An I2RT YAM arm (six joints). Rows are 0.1 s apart.
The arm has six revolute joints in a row. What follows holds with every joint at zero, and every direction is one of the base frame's.
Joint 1 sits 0.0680 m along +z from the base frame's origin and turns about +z.
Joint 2 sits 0.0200 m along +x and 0.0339 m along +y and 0.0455 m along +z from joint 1 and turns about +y.
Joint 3 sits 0.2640 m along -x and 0.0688 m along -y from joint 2 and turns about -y.
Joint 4 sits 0.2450 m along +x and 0.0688 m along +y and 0.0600 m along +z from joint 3 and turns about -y.
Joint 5 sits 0.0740 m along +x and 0.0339 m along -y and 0.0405 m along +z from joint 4 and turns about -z.
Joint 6 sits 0.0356 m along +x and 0.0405 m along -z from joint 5 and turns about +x.
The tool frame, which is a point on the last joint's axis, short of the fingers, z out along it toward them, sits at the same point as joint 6; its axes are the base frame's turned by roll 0.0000, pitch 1.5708 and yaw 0.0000 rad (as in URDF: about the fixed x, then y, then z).
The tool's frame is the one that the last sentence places.
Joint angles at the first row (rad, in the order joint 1, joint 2, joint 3, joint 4, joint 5, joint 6):
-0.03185 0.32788 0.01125 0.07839 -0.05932 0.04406
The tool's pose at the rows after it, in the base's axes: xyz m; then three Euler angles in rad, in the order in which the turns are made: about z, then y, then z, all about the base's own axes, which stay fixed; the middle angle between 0 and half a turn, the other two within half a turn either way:
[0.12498 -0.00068 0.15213 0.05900 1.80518 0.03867]
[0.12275 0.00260 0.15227 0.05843 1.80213 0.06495]
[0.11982 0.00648 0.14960 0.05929 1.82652 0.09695]
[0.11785 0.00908 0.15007 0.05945 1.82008 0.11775]
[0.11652 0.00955 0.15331 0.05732 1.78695 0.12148]
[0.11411 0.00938 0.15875 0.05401 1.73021 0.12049]
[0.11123 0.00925 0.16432 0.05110 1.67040 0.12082]
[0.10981 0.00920 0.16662 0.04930 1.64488 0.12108]
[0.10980 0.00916 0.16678 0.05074 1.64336 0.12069]
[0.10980 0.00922 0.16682 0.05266 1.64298 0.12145]
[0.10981 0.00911 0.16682 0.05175 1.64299 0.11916]
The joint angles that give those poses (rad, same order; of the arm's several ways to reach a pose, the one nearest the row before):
-0.02233 0.28103 0.00475 0.04148 -0.05933 0.04482
0.00398 0.24542 0.00440 0.00927 -0.05934 0.04443
0.03676 0.21197 0.00476 -0.04895 -0.05823 0.04405
0.06007 0.18096 0.00476 -0.07347 -0.05590 0.04520
0.06498 0.14743 0.00478 -0.07383 -0.05518 0.04519
0.06499 0.09061 0.00478 -0.07382 -0.05480 0.04519
0.06538 0.03066 0.00477 -0.07386 -0.05516 0.04558
0.06578 0.00363 0.00478 -0.07534 -0.05515 0.04520
0.06543 0.00322 0.00479 -0.07424 -0.05511 0.04673
0.06587 0.00325 0.00478 -0.07382 -0.05543 0.04865
0.06548 0.00323 0.00478 -0.07385 -0.05354 0.04787

